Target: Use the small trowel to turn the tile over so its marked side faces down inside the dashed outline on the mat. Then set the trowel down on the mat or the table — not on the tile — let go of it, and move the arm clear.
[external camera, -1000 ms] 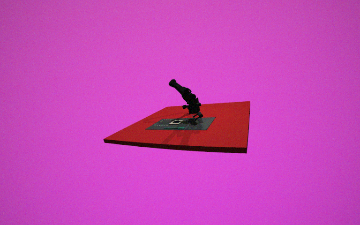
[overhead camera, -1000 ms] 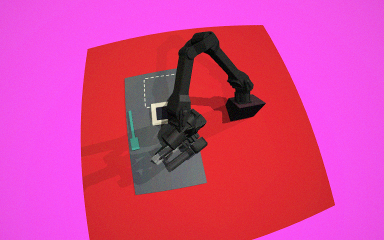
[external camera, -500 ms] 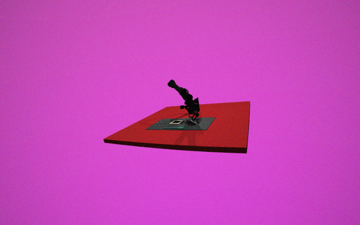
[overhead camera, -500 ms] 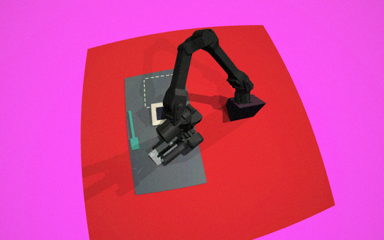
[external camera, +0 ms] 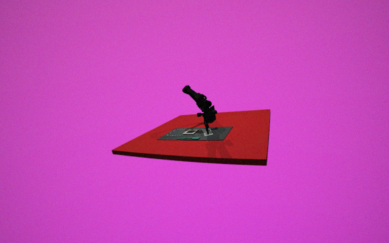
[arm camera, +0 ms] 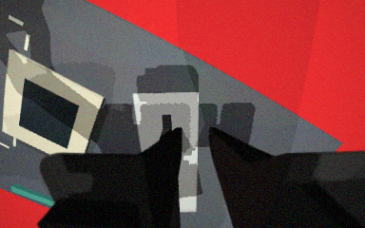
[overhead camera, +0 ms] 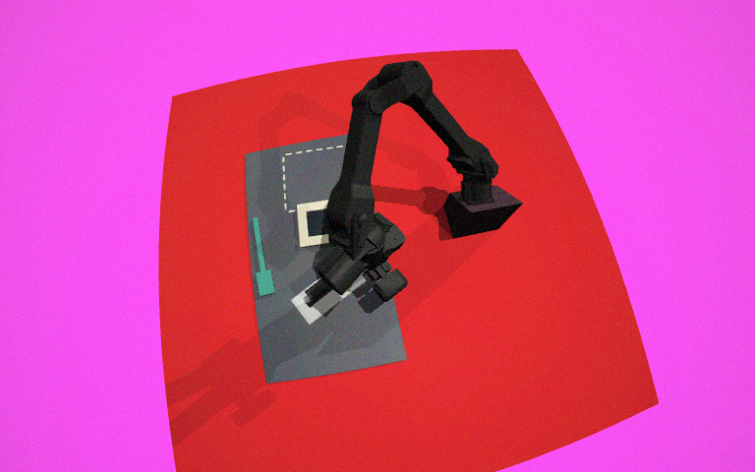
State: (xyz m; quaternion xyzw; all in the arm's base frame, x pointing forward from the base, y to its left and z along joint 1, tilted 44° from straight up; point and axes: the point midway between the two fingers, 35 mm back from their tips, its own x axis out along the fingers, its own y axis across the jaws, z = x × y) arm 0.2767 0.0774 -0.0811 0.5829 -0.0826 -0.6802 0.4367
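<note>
Right now my gripper tip is 120 mm short of the grey mat, 90 mm to the left of it and 90 mm above it. The rest, counted from my gripper tip: teal trowel 260 mm ahead, 70 mm to the right, 60 mm below; tile 150 mm to the right, 100 mm ahead, 60 mm below.
</note>
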